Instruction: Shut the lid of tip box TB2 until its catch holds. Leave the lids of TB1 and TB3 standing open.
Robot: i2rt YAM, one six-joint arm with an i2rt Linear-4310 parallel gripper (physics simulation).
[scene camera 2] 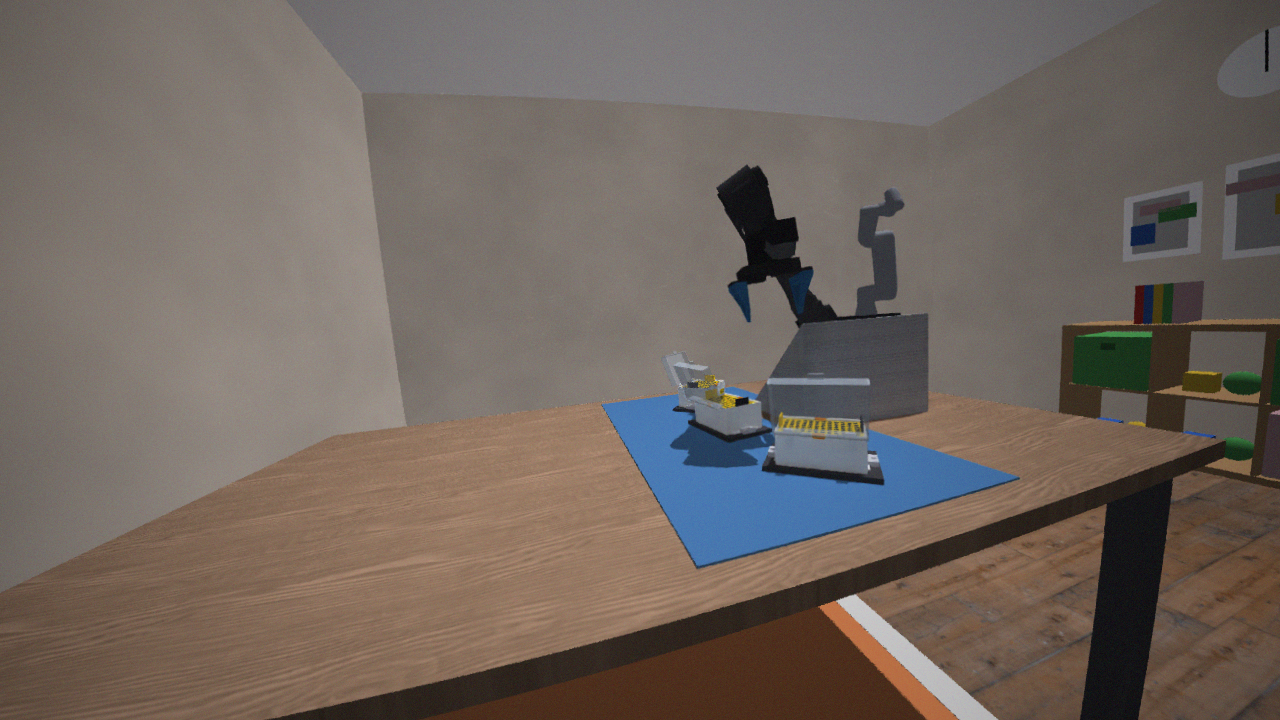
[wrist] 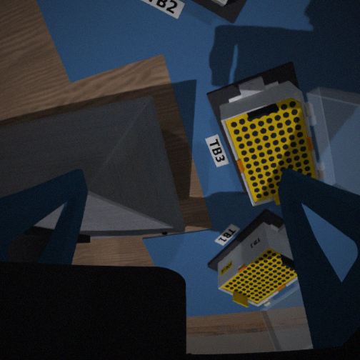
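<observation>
My gripper is open and empty, high above the mat. TB2 is the nearest box in the scene view, with its clear lid standing up; in the wrist view a corner and its label show at the top edge. TB3 stands in the middle, its clear lid open on the right in the wrist view. TB1 is the farthest box in the scene view, with its lid open. The right finger partly covers TB1 in the wrist view.
The boxes stand on a blue mat on a wooden table. The grey robot base stands behind TB2 in the scene view. A shelf unit stands at the far right.
</observation>
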